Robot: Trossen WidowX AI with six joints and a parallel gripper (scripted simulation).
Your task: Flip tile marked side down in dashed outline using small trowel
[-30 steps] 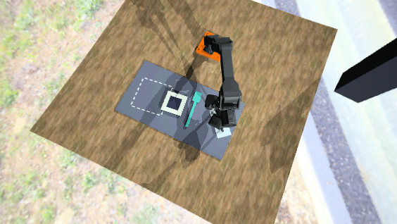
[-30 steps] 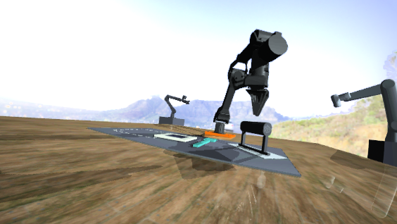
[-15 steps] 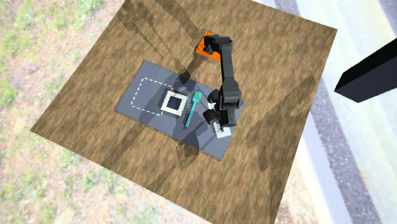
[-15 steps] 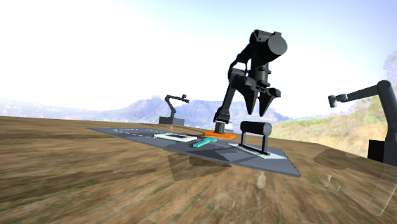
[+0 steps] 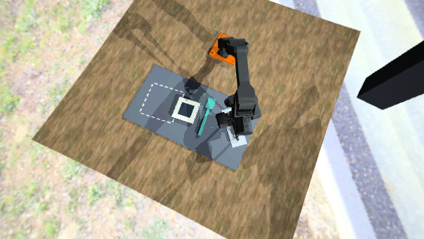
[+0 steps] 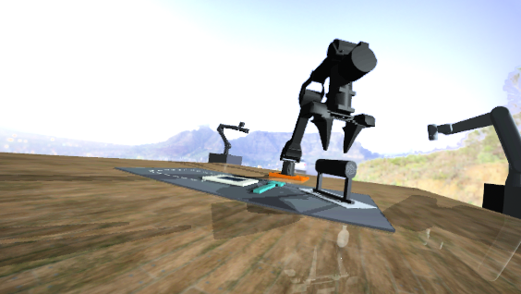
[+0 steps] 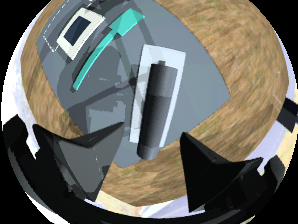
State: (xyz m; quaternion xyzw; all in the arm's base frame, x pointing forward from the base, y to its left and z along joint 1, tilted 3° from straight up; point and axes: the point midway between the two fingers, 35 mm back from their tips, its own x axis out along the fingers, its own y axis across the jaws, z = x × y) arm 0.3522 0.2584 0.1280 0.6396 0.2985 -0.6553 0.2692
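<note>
My gripper tip is now 20 mm past the trowel, 20 mm to the left of it and 70 mm above it. Round my gripper tip: grey mat: 50 mm ahead, 220 mm to the right, 130 mm below; then tile: 50 mm ahead, 260 mm to the right, 100 mm below; then teal flat tool: 10 mm ahead, 160 mm to the right, 100 mm below.
</note>
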